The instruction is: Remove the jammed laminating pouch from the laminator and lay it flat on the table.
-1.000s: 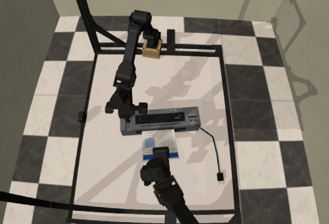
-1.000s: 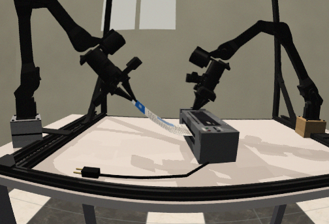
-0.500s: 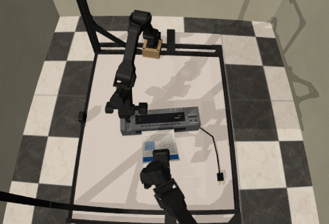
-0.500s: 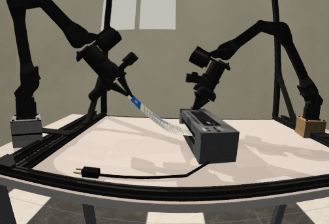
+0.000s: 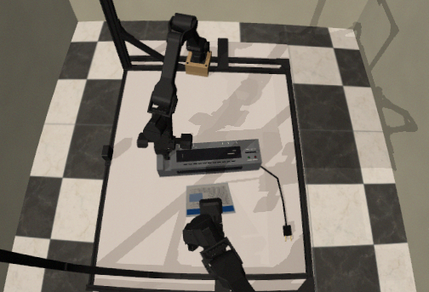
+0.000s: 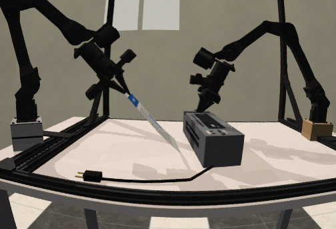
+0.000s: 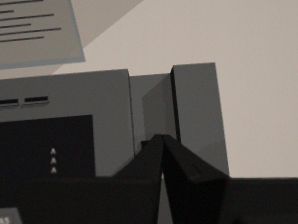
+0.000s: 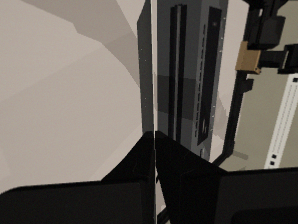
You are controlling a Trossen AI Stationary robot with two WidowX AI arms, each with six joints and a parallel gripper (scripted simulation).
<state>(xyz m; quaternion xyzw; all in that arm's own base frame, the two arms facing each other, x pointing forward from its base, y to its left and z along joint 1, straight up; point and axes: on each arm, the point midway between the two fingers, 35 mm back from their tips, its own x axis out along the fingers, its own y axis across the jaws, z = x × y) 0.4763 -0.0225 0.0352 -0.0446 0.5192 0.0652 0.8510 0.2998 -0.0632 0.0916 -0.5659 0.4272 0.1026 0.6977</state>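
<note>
Now: the release key 10 mm to the right of my left hand and 40 mm below it. From my left hand the other things lie so: plug 380 mm ahead, 340 mm to the right, 90 mm below.
</note>
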